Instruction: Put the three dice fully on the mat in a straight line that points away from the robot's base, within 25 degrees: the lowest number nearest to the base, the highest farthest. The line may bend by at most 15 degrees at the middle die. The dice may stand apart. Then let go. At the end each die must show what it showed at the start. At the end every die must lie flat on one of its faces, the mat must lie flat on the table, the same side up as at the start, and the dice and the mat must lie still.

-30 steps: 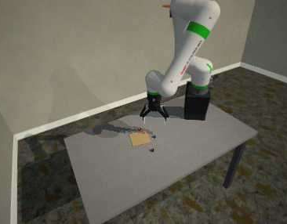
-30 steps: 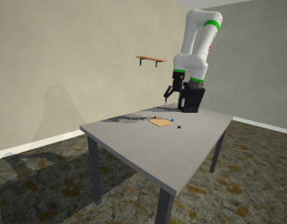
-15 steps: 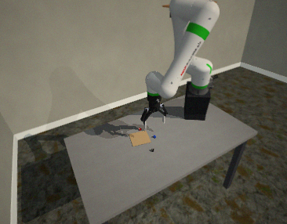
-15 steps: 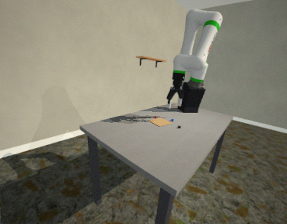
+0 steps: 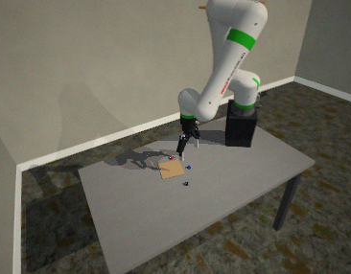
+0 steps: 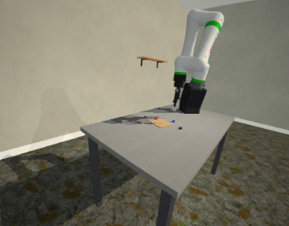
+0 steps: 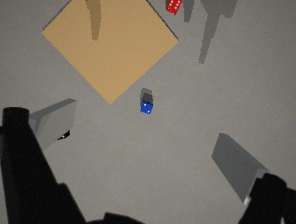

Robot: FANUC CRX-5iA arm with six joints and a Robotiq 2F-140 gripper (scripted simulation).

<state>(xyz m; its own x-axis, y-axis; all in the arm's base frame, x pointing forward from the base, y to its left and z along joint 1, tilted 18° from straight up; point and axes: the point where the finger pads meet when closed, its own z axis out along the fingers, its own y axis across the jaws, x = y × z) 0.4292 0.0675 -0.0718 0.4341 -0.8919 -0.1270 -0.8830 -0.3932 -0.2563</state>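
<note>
My hand is 12 cm above the blue die. From my hand the other things lie so: black die: 12 cm to the left, 12 cm below, 8 cm ahead; then red die: 14 cm to the right, 12 cm below, 6 cm ahead; then tan mat: 13 cm below, 10 cm ahead, 5 cm to the right.
</note>
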